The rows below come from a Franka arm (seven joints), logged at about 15 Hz.
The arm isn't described. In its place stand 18 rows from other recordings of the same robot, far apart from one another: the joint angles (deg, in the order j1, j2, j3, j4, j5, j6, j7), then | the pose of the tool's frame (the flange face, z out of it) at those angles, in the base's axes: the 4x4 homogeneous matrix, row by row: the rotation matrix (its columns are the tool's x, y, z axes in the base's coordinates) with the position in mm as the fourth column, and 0 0 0 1 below.
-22.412, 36.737, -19.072, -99.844, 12.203, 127.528, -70.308 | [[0.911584 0.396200 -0.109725 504.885], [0.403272 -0.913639 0.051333 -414.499], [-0.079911 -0.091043 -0.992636 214.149], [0 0 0 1]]
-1.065, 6.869, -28.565, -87.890, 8.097, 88.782, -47.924 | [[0.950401 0.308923 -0.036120 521.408], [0.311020 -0.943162 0.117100 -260.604], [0.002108 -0.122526 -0.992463 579.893], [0 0 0 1]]
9.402, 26.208, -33.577, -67.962, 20.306, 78.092, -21.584 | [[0.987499 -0.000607 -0.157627 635.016], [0.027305 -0.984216 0.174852 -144.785], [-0.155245 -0.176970 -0.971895 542.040], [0 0 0 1]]
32.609, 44.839, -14.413, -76.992, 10.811, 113.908, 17.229 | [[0.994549 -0.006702 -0.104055 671.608], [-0.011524 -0.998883 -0.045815 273.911], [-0.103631 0.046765 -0.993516 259.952], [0 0 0 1]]
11.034, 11.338, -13.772, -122.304, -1.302, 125.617, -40.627 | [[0.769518 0.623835 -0.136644 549.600], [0.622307 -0.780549 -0.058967 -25.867], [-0.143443 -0.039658 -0.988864 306.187], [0 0 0 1]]
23.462, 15.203, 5.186, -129.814, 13.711, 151.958, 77.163 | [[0.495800 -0.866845 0.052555 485.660], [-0.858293 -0.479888 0.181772 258.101], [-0.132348 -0.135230 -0.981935 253.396], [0 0 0 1]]
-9.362, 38.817, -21.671, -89.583, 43.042, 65.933, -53.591 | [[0.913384 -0.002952 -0.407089 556.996], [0.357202 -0.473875 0.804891 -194.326], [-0.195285 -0.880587 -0.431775 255.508], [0 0 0 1]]
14.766, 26.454, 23.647, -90.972, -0.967, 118.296, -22.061 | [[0.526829 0.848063 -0.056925 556.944], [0.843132 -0.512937 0.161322 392.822], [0.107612 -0.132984 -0.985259 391.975], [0 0 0 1]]
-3.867, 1.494, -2.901, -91.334, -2.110, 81.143, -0.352 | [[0.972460 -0.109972 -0.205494 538.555], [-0.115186 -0.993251 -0.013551 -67.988], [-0.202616 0.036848 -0.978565 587.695], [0 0 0 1]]
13.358, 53.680, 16.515, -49.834, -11.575, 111.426, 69.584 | [[0.718104 -0.683184 0.132618 740.996], [-0.695471 -0.711441 0.100854 296.382], [0.025448 -0.164656 -0.986023 363.758], [0 0 0 1]]
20.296, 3.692, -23.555, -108.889, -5.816, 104.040, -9.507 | [[0.978107 0.146262 -0.148037 558.390], [0.129781 -0.984793 -0.115502 -36.559], [-0.162679 0.093761 -0.982214 456.437], [0 0 0 1]]
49.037, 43.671, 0.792, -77.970, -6.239, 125.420, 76.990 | [[0.908917 -0.403644 0.104606 484.046], [-0.405959 -0.913891 0.000924 563.770], [0.095225 -0.043306 -0.994513 272.608], [0 0 0 1]]
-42.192, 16.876, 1.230, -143.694, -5.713, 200.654, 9.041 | [[0.533101 -0.674439 0.510818 394.422], [-0.554254 -0.734567 -0.391425 -326.530], [0.639222 -0.074454 -0.765409 251.464], [0 0 0 1]]
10.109, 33.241, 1.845, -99.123, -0.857, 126.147, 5.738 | [[0.987757 0.113639 -0.106876 643.679], [0.112520 -0.993513 -0.016457 133.916], [-0.108053 0.004230 -0.994136 238.538], [0 0 0 1]]
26.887, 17.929, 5.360, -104.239, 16.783, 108.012, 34.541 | [[0.920068 -0.180345 -0.347778 502.510], [-0.139974 -0.980473 0.138129 338.587], [-0.365898 -0.078408 -0.927346 352.453], [0 0 0 1]]
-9.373, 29.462, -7.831, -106.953, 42.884, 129.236, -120.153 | [[0.234195 0.959247 0.158108 609.634], [0.851681 -0.280859 0.442445 -164.613], [0.468821 0.031039 -0.882748 235.643], [0 0 0 1]]
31.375, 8.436, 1.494, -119.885, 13.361, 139.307, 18.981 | [[0.992336 0.089141 0.085580 493.000], [0.066407 -0.968740 0.239024 319.020], [0.104212 -0.231509 -0.967235 371.925], [0 0 0 1]]
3.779, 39.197, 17.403, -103.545, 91.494, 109.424, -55.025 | [[0.996028 0.047911 -0.075052 580.043], [0.077811 -0.058583 0.995245 283.909], [0.043287 -0.997132 -0.062079 207.454], [0 0 0 1]]
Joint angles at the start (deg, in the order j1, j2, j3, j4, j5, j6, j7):
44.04 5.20 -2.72 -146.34 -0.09 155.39 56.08
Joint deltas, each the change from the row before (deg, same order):
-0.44 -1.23 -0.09 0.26 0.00 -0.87 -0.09
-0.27 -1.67 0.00 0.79 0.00 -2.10 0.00
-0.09 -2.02 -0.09 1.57 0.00 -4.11 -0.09
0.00 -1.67 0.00 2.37 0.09 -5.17 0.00
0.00 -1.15 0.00 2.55 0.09 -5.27 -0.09
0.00 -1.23 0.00 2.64 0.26 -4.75 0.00
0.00 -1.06 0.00 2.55 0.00 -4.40 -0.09
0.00 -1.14 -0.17 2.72 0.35 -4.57 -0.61
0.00 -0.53 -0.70 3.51 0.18 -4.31 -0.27
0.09 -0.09 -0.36 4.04 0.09 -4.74 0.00
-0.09 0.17 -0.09 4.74 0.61 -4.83 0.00
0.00 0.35 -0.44 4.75 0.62 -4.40 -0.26
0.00 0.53 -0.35 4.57 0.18 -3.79 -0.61
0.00 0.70 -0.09 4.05 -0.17 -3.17 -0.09
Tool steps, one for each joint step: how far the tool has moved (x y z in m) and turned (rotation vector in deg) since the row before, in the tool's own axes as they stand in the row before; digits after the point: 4 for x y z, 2 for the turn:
0.0051 0.0001 -0.0099 0.52 0.34 0.45
0.0046 -0.0029 -0.0147 0.33 0.15 0.28
0.0049 -0.0047 -0.0196 -0.39 -0.36 0.10
0.0046 -0.0067 -0.0211 -0.86 -0.74 0.08
0.0038 -0.0056 -0.0191 -1.23 -0.98 -0.02
0.0034 -0.0053 -0.0223 -0.59 -0.71 0.17
0.0025 -0.0039 -0.0215 -0.62 -0.50 -0.11
0.0027 -0.0021 -0.0240 -0.37 -0.72 -0.27
0.0081 -0.0017 -0.0261 -0.04 -0.40 0.47
0.0049 -0.0039 -0.0264 -0.40 -0.48 0.25
0.0038 -0.0050 -0.0303 0.14 -0.64 0.32
0.0047 -0.0030 -0.0299 0.40 -0.54 0.23
0.0038 -0.0026 -0.0278 0.34 -0.02 -0.37
0.0019 -0.0030 -0.0227 0.04 0.26 -0.16

